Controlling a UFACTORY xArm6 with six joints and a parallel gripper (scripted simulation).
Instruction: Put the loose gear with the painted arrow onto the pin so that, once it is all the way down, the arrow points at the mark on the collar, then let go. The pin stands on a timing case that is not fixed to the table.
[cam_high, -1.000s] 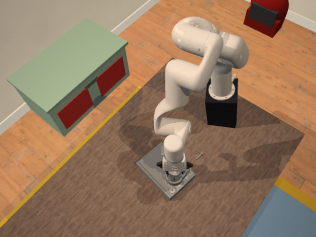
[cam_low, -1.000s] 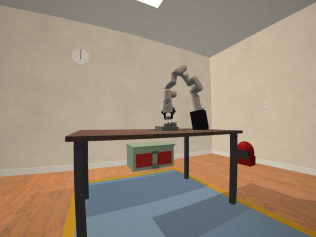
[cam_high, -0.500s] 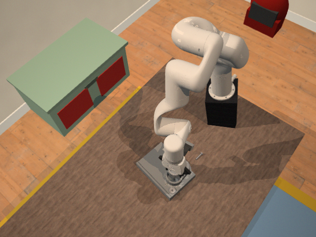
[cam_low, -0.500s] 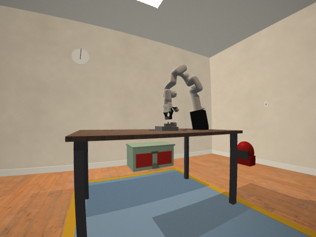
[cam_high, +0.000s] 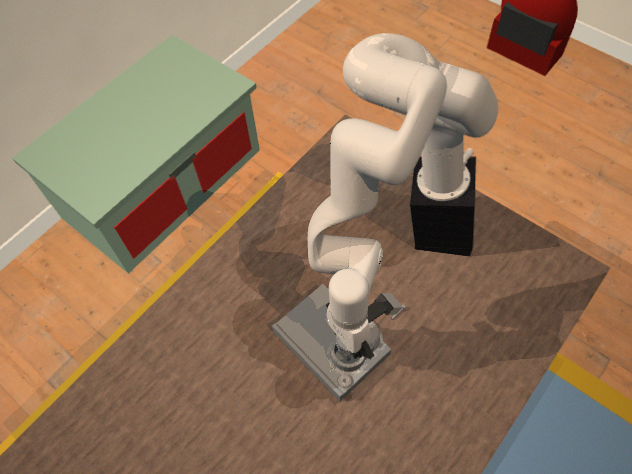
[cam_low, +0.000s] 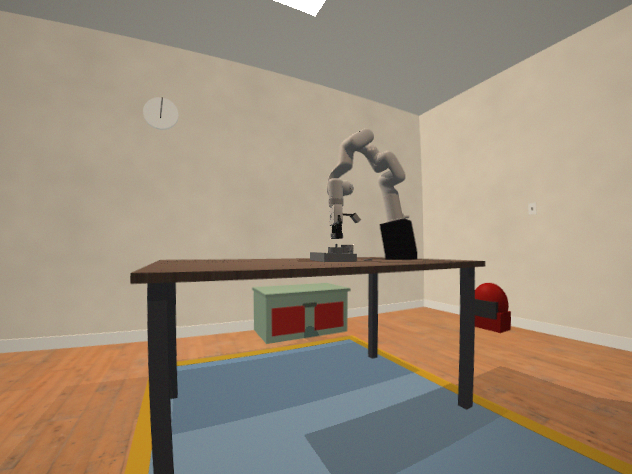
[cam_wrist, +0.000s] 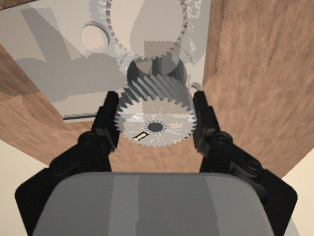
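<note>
Now: hand right at the grey gear. The rest, counted from my hand: bolt 180 mm behind, 10 mm to the left, 120 mm below; disc 40 mm behind, 60 mm to the right, 90 mm below.
</note>
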